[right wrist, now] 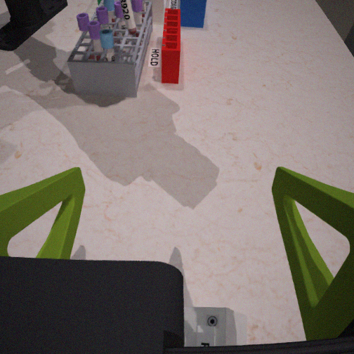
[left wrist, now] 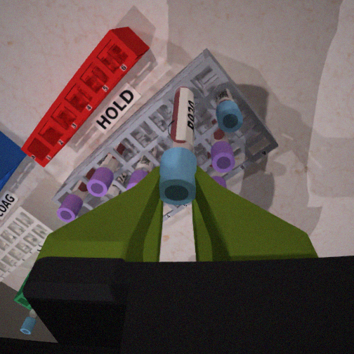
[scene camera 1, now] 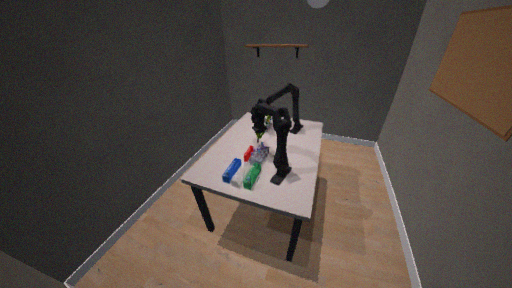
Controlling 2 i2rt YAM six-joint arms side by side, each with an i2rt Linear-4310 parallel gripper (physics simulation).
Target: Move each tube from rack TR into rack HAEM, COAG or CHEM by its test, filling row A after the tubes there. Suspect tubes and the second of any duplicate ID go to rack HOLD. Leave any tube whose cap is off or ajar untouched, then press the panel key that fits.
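Places are measured from the left arm's base along level axes (x up, y left, z back), in metres.
Pixels of known places: left gripper, between the fingertips: [scene camera 1: 258,138]; left arm's base, origin of its link: [scene camera 1: 281,174]; right arm's base, origin of its link: [scene camera 1: 296,129].
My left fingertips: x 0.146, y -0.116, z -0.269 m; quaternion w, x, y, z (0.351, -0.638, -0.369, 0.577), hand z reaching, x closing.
Note:
For each thing: its top centre in the pictures, then the offset to it from my left fingertips.
- blue rack, centre of its top: [scene camera 1: 231,167] dx -0.089, dy +0.293, dz -0.027 m
- green rack, centre of its top: [scene camera 1: 252,172] dx -0.089, dy +0.256, dz +0.125 m
My left gripper [scene camera 1: 258,136] [left wrist: 177,176] is shut on a tube with a light blue cap; its label reads R920 [left wrist: 186,117] [right wrist: 129,14]. It holds the tube above the grey rack [left wrist: 265,125] [right wrist: 102,79]. Several purple-capped tubes and a light-blue-capped tube [left wrist: 229,116] [right wrist: 107,39] stand in that rack. The red HOLD rack [scene camera 1: 248,153] [left wrist: 132,40] [right wrist: 171,65] lies beside it, its slots empty in the left wrist view. A blue rack [scene camera 1: 231,170] [left wrist: 7,155] [right wrist: 192,12] and a green rack [scene camera 1: 252,176] stand farther off. My right gripper [right wrist: 178,177] is open and empty.
A white rack [left wrist: 30,227] stands between the blue and green racks, near the COAG label [left wrist: 6,204]. A light-blue-capped tube [left wrist: 27,324] shows by the green rack. A grey box with a round part [right wrist: 212,321] lies below the right gripper. The left arm's base is beside the grey rack.

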